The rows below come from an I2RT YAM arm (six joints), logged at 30 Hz.
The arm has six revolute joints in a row. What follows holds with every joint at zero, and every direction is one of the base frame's. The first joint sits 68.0 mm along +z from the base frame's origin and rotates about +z. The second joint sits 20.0 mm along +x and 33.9 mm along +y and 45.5 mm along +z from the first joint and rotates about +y. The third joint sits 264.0 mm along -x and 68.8 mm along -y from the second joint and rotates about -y. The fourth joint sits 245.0 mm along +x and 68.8 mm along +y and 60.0 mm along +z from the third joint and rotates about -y. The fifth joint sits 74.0 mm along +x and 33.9 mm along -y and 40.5 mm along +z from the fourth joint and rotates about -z. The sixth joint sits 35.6 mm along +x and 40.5 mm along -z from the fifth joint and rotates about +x. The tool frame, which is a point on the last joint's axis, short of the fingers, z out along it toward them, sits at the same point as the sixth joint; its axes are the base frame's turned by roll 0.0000, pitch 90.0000 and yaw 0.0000 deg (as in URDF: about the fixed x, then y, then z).
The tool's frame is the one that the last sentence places.
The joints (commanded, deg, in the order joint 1, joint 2, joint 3, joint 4, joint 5, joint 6), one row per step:
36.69, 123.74, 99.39, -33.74, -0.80, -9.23
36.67, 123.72, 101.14, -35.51, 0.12, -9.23
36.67, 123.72, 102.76, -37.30, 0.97, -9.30
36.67, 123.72, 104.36, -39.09, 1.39, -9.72
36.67, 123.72, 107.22, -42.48, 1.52, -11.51
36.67, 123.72, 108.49, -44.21, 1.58, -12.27
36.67, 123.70, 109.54, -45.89, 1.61, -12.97
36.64, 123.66, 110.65, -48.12, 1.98, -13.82
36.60, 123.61, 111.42, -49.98, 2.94, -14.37
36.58, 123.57, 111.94, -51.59, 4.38, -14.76
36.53, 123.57, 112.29, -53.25, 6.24, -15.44
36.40, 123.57, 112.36, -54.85, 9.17, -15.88
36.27, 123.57, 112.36, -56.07, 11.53, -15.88
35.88, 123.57, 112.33, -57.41, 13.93, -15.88
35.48, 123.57, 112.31, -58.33, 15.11, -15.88
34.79, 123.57, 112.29, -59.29, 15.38, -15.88
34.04, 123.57, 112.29, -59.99, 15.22, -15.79
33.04, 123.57, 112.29, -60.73, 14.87, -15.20
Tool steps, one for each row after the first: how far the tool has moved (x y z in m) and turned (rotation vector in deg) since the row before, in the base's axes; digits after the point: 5 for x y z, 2 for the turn. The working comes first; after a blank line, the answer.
Tool pose at each row, in the base's axes (x y z in m, rotation vector in deg; the steps are taken from these numbers as rounded here):
0.37860, 0.28271, 0.19365, -58.32, 136.90, 11.11
0.38003, 0.28286, 0.20137, -57.93, 136.91, 9.93
0.38092, 0.28287, 0.20827, -57.74, 137.03, 8.78
0.38145, 0.28294, 0.21508, -58.14, 136.97, 8.04
0.38154, 0.28290, 0.22712, -60.42, 136.47, 7.09
0.38112, 0.28255, 0.23225, -61.48, 136.46, 6.62
0.38032, 0.28193, 0.23643, -62.56, 136.61, 6.19
0.37903, 0.28037, 0.24058, -63.86, 137.10, 5.14
0.37795, 0.27842, 0.24340, -64.57, 137.72, 3.43
0.37694, 0.27635, 0.24509, -64.98, 138.41, 1.15
0.37597, 0.27369, 0.24563, -65.70, 139.12, -1.88
0.37544, 0.26975, 0.24494, -65.81, 140.07, -6.37
0.37510, 0.26641, 0.24426, -65.46, 140.94, -9.91
0.37571, 0.26119, 0.24346, -64.89, 142.00, -13.67
0.37653, 0.25698, 0.24291, -64.52, 142.82, -15.68
0.37825, 0.25130, 0.24223, -64.14, 143.98, -16.56
0.38042, 0.24571, 0.24177, -63.54, 145.08, -16.75
0.38344, 0.23849, 0.24128, -62.05, 146.63, -16.61

0.00143, 0.00015, 0.00772, -0.63, -0.47, -0.50
0.00089, 0.00001, 0.00690, -0.71, -0.31, -0.39
0.00053, 0.00007, 0.00681, -0.58, -0.19, 0.14
0.00009, -0.00004, 0.01204, -1.18, -0.16, 1.46
-0.00042, -0.00035, 0.00513, -0.64, 0.12, 0.62
-0.00080, -0.00062, 0.00418, -0.68, 0.28, 0.59
-0.00129, -0.00156, 0.00415, -1.26, 0.45, 0.53
-0.00108, -0.00195, 0.00282, -1.52, 0.19, -0.02
-0.00101, -0.00207, 0.00169, -1.81, 0.00, -0.33
-0.00097, -0.00266, 0.00054, -2.40, -0.07, -0.26
-0.00053, -0.00394, -0.00069, -3.23, -0.42, -0.96
-0.00034, -0.00334, -0.00068, -2.46, -0.30, -1.06
0.00061, -0.00522, -0.00080, -2.61, -0.20, -1.29
0.00082, -0.00421, -0.00055, -1.45, 0.12, -0.82
0.00172, -0.00568, -0.00068, -0.77, 0.65, -0.78
0.00217, -0.00559, -0.00046, -0.23, 0.66, -0.78
0.00302, -0.00722, -0.00049, 0.11, 0.78, -1.43

